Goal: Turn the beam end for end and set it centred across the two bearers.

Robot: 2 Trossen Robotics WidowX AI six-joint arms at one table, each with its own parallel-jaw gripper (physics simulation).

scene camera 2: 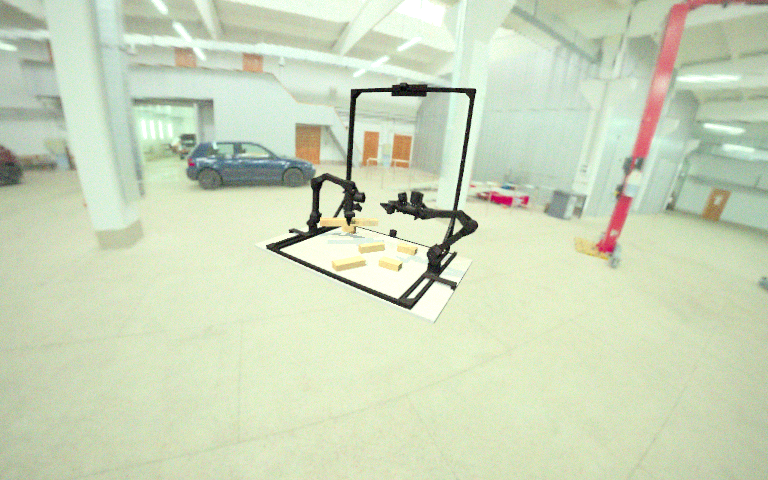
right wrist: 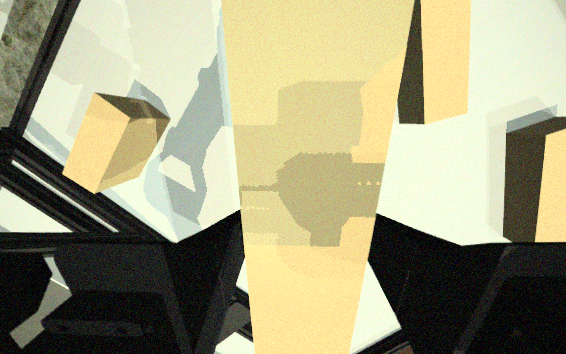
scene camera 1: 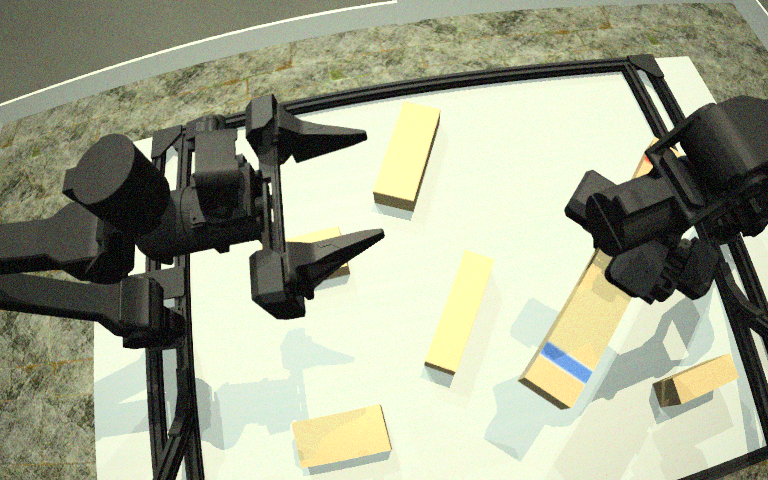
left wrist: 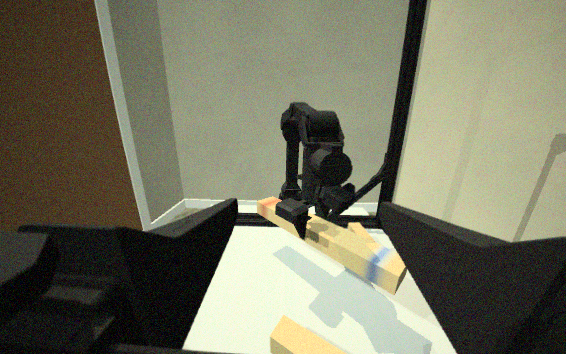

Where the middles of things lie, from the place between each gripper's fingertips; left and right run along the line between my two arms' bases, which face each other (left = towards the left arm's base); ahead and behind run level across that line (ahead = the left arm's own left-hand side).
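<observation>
The long beam (scene camera 1: 558, 371) is 19 cm below my left hand, 28 cm to the right of it and 5 cm behind it. My right gripper is 1 cm below the beam.
</observation>
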